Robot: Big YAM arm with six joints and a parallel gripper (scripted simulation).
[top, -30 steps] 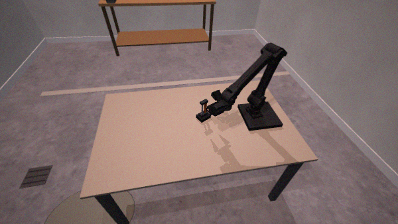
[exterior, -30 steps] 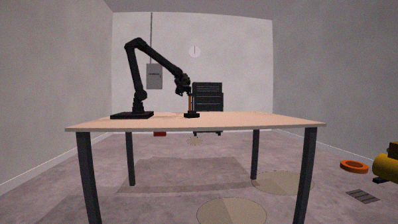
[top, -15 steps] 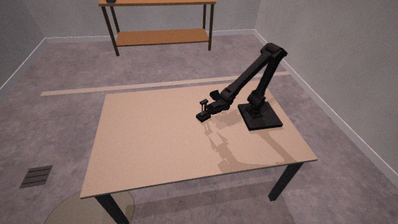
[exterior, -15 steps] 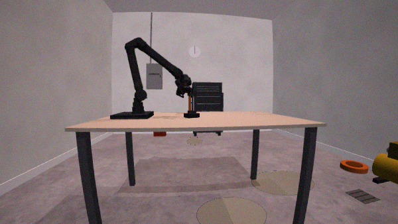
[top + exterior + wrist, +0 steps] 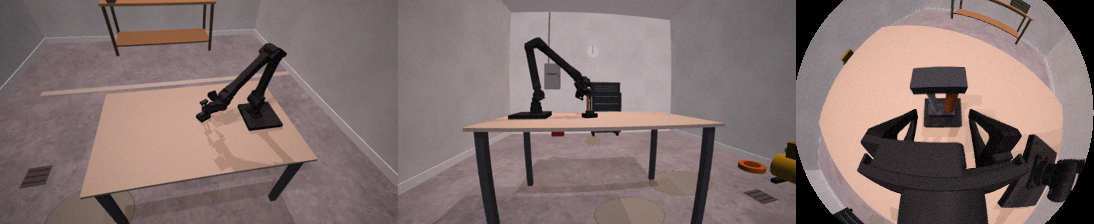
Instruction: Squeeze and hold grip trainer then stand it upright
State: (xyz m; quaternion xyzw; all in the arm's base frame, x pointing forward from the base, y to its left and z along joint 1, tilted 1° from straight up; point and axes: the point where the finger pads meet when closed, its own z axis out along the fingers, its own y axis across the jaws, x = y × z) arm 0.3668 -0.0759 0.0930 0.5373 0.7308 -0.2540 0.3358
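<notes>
The grip trainer lies 4 cm below my hand, 3 cm to the right of it and 2 cm ahead of it.
</notes>
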